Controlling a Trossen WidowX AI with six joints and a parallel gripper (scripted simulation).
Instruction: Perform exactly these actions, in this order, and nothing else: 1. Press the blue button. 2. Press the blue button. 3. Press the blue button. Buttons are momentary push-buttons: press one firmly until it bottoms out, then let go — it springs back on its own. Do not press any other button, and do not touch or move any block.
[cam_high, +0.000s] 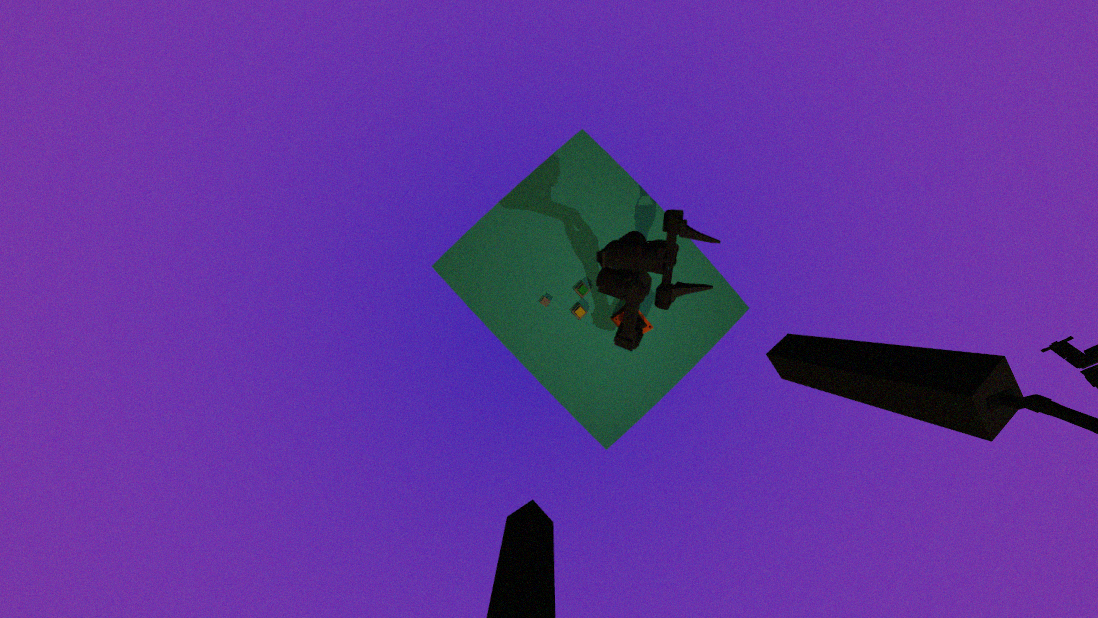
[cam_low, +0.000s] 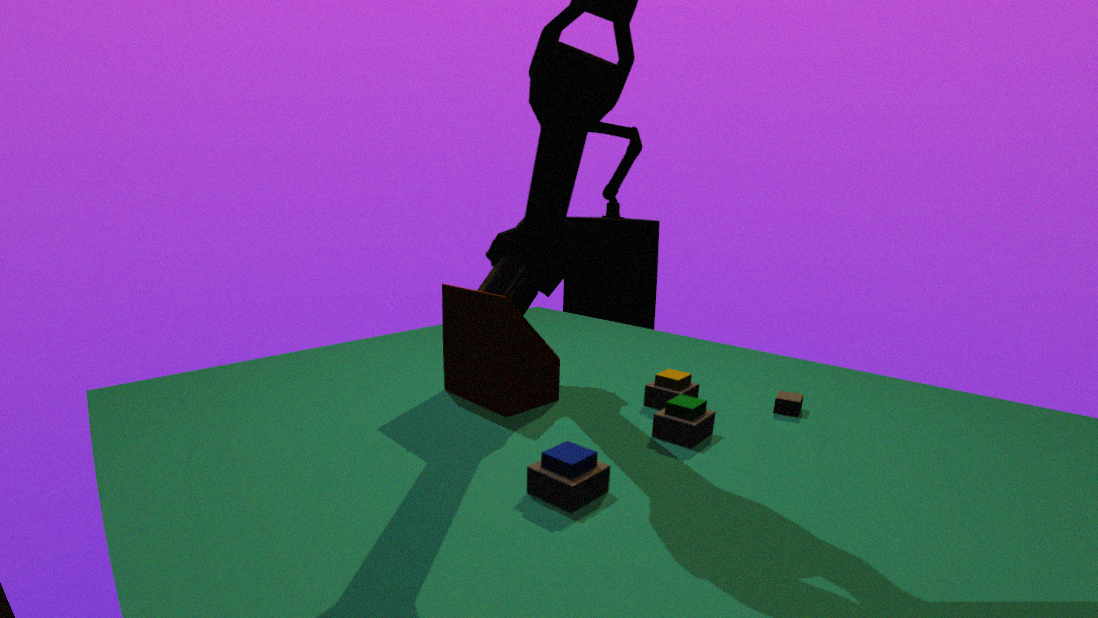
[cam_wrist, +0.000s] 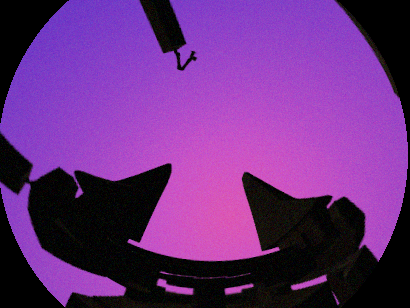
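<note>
My gripper tip is now 67 cm above the blue button, 10 cm short of it and 4 cm to the left of it. Round my gripper tip: block (69 cm below, 28 cm to the left, 16 cm ahead); then green button (67 cm below, 13 cm to the left, 10 cm ahead); then yellow button (67 cm below, 20 cm to the left, 4 cm ahead).
</note>
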